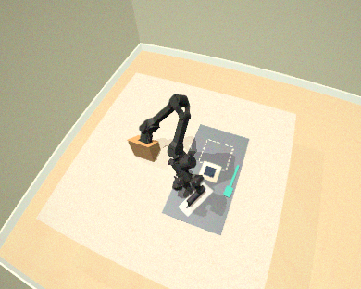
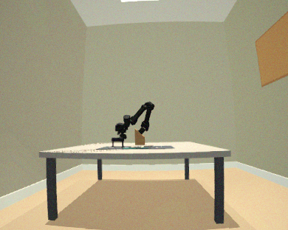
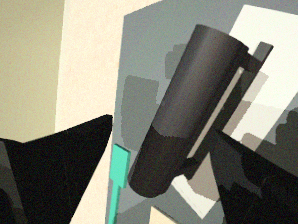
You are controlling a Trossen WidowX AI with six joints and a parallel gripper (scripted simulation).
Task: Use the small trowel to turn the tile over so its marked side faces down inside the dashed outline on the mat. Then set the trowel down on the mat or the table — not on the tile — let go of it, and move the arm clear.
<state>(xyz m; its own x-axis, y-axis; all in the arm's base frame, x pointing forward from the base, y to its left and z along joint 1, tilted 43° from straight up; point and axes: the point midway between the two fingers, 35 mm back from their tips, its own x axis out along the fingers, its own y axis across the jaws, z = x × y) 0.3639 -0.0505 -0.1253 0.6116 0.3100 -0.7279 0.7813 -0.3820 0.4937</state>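
Right now the white tile is 18 cm to the left of my gripper tip and 9 cm below it. Round my gripper tip: teal trowel: 15 cm ahead, 17 cm to the left, 9 cm below; grey mat: 1 cm ahead, 17 cm to the left, 11 cm below.
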